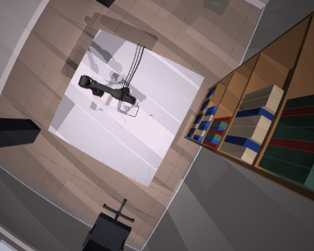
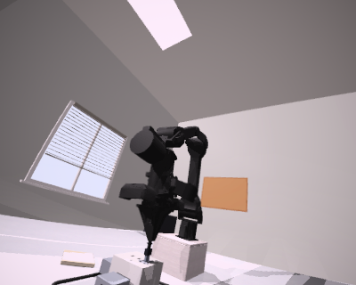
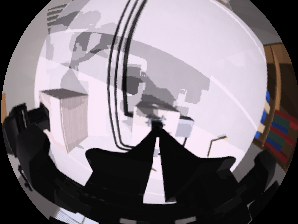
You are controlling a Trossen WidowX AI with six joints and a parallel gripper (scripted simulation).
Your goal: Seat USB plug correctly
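My gripper tip is now 2 cm above the black USB plug.
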